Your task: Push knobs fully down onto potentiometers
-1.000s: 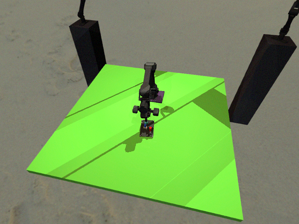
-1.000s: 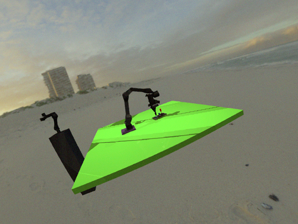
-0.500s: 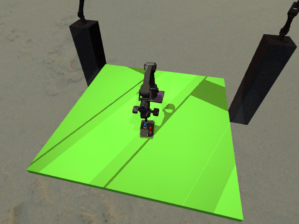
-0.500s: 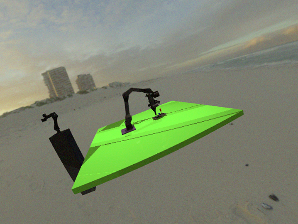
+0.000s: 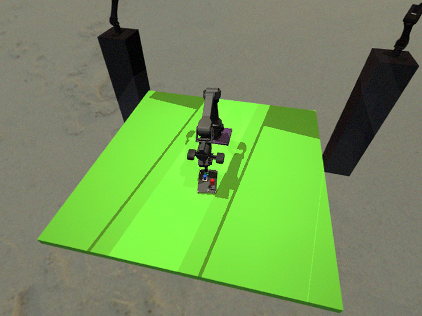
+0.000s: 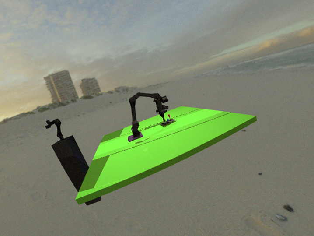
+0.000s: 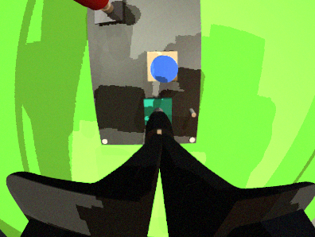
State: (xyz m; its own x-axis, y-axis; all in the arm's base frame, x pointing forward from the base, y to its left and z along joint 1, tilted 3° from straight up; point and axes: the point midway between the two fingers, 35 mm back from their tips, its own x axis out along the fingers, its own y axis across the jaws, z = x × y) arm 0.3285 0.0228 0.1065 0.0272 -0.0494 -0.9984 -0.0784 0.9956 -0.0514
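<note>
Now: gripper tip 30 mm above the green potentiometer. The rest, counted from my gripper tip: red knob 80 mm ahead, 60 mm to the left, 10 mm below.
</note>
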